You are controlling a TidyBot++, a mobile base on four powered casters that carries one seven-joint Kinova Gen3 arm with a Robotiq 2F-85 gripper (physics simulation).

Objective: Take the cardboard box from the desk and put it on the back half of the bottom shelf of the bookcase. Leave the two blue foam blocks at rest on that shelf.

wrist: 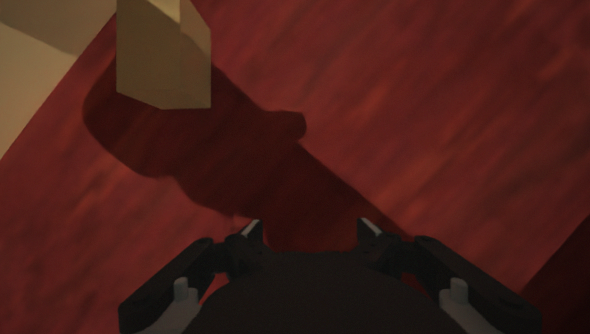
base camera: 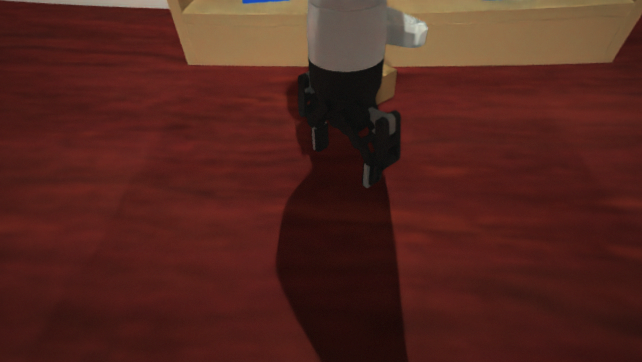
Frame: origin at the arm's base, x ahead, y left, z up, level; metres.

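Seen in the pictures: gripper, fingertip midpoint: [wrist: 309,229] [base camera: 344,165].
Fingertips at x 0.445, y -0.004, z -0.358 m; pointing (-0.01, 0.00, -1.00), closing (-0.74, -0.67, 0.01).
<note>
Offsets run from my fingertips to a thing's middle. "spot": to the spot under its first point. Level surfaces: height alone.
The cardboard box {0.218 m ahead, 0.037 m right, 0.013 m down} [base camera: 387,86] [wrist: 150,55] is on the red floor, close in front of the bookcase {spot: 0.345 m ahead, 0.187 m left, 0.010 m up} [base camera: 245,42] [wrist: 27,92]. In the base camera view the arm hides most of it. My gripper [base camera: 344,164] [wrist: 309,229] is open and empty above the floor. In the base camera view its fingers hang nearer the camera than the box; in the wrist view the box is ahead and left of them. A blue foam block {spot: 0.403 m ahead, 0.148 m left, 0.063 m up} [base camera: 265,1] shows as a strip on the bottom shelf {0.062 m up} [base camera: 220,6]. A faint bluish patch at the top right is too small to identify.
The bookcase's low front board runs across the top of the base camera view, behind the arm. A pale wall [base camera: 100,1] shows at the top left. The arm's dark shadow lies across the floor and around the box. The desk does not show in either view.
</note>
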